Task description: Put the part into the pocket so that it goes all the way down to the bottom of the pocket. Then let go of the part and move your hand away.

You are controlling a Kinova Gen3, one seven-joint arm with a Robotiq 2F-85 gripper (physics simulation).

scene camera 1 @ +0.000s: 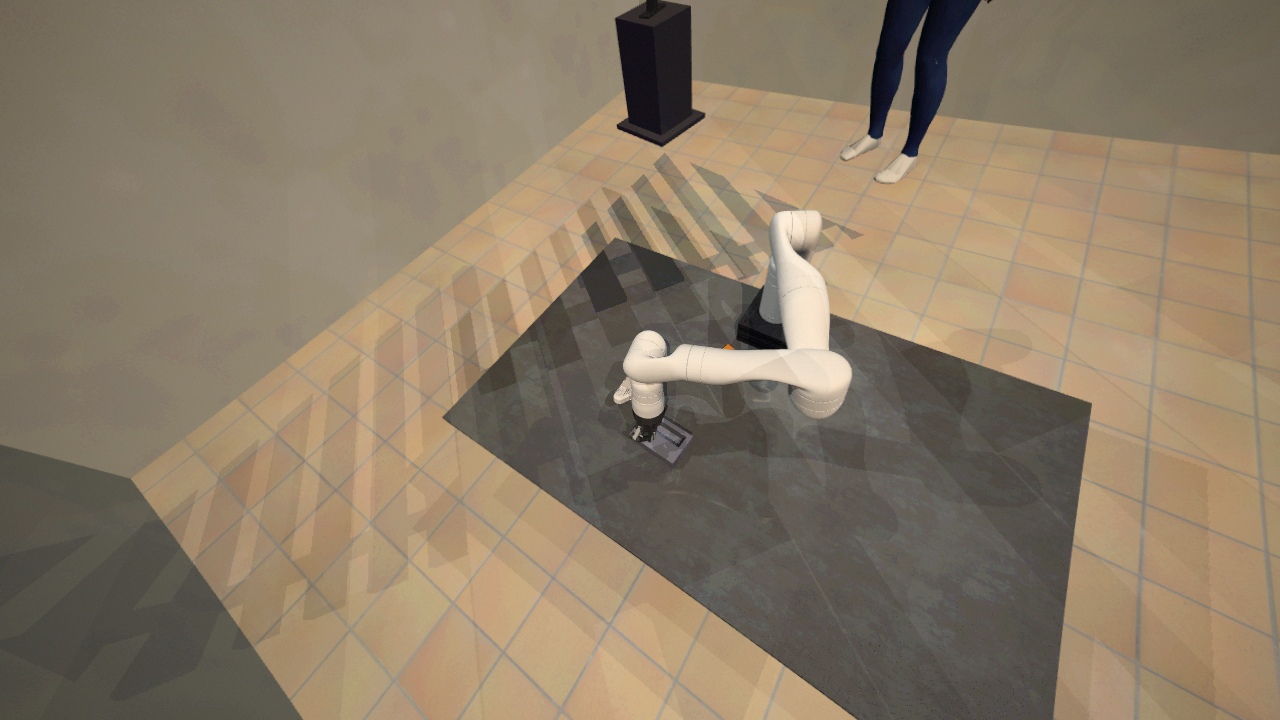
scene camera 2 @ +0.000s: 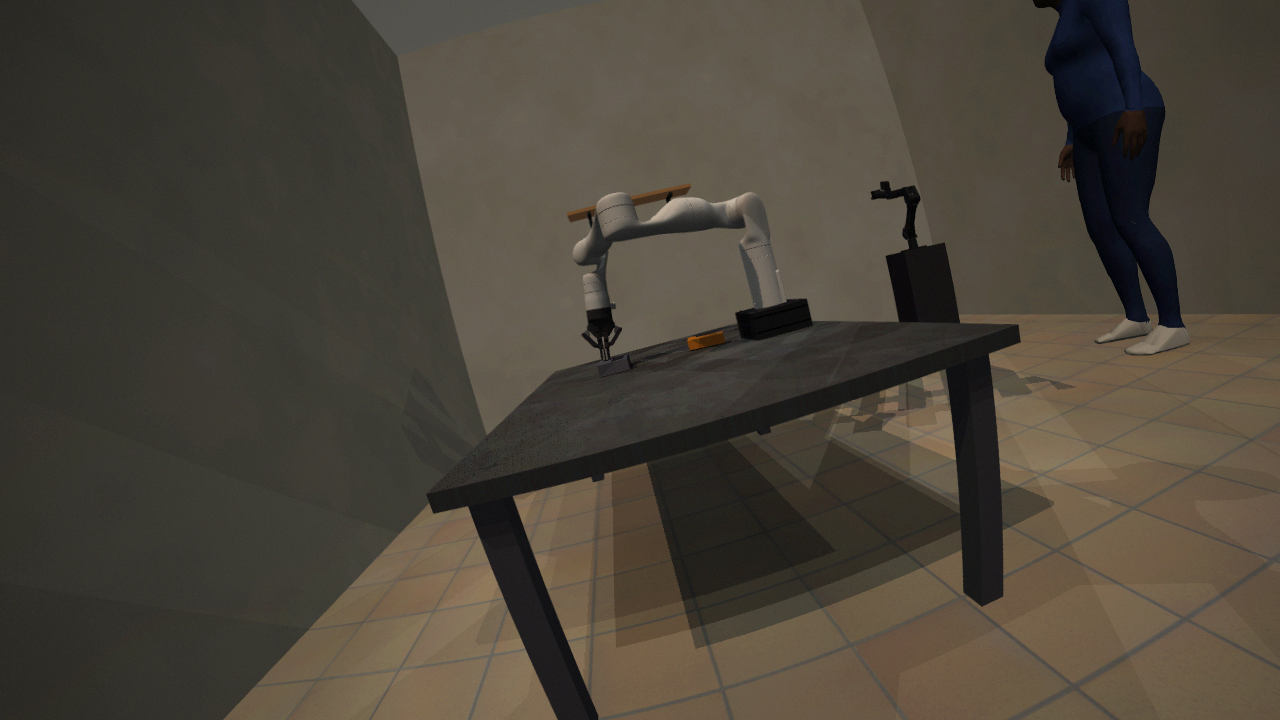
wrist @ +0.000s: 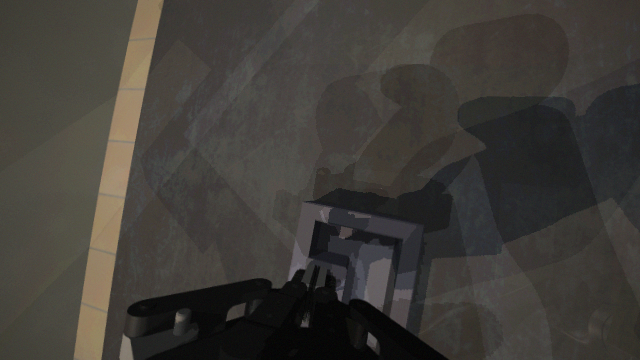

Scene:
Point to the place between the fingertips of my gripper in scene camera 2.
606,360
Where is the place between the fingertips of my gripper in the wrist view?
At 315,278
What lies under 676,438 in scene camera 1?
A grey pocket block.

